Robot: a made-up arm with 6 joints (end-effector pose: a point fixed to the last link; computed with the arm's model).
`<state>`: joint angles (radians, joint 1 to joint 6).
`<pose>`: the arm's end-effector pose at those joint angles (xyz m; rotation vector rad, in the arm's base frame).
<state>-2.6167 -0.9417 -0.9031 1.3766 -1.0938 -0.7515</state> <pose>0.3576 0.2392 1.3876 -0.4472 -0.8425 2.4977</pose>
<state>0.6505 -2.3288 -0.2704 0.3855 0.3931 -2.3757</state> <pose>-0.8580 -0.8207 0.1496 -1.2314 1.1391 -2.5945</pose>
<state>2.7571 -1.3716 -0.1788 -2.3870 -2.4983 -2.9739</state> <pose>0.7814 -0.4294 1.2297 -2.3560 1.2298 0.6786</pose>
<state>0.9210 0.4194 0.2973 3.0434 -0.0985 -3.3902</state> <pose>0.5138 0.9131 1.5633 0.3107 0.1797 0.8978</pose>
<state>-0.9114 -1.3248 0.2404 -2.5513 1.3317 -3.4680</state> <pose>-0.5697 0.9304 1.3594 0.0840 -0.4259 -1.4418</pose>
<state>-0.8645 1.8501 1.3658 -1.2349 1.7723 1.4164</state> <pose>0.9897 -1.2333 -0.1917 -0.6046 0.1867 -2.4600</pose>
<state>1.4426 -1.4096 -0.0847 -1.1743 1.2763 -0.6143</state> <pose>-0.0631 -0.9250 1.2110 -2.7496 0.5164 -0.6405</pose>
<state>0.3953 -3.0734 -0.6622 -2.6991 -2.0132 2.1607</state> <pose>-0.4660 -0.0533 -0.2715 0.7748 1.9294 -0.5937</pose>
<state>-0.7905 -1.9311 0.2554 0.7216 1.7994 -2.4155</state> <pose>-1.1476 1.0056 0.4863 -1.4338 -0.3746 1.5719</pose>
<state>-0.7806 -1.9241 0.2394 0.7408 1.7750 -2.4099</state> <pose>-1.1530 0.9923 0.5020 -1.3928 -0.4087 1.5641</pose>
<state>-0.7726 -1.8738 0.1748 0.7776 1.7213 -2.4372</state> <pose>-1.1399 0.9677 0.5994 -1.2004 -0.4408 1.5479</pose>
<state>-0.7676 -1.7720 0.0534 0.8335 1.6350 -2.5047</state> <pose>-1.0901 0.9173 0.7815 -0.8346 -0.4516 1.5064</pose>
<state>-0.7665 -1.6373 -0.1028 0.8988 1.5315 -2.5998</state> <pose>-0.9943 0.8329 0.9904 -0.3706 -0.4259 1.4236</pose>
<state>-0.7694 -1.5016 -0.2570 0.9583 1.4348 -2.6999</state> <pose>-0.8740 0.7311 1.1587 0.0772 -0.3733 1.3099</pose>
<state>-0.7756 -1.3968 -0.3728 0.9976 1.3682 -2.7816</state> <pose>-0.7710 0.6466 1.2579 0.4082 -0.3194 1.2064</pose>
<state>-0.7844 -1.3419 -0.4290 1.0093 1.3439 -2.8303</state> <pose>-0.7144 0.6046 1.2997 0.5741 -0.2852 1.1550</pose>
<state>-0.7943 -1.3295 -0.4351 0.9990 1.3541 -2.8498</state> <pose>-0.6998 0.6011 1.3092 0.6051 -0.2705 1.1585</pose>
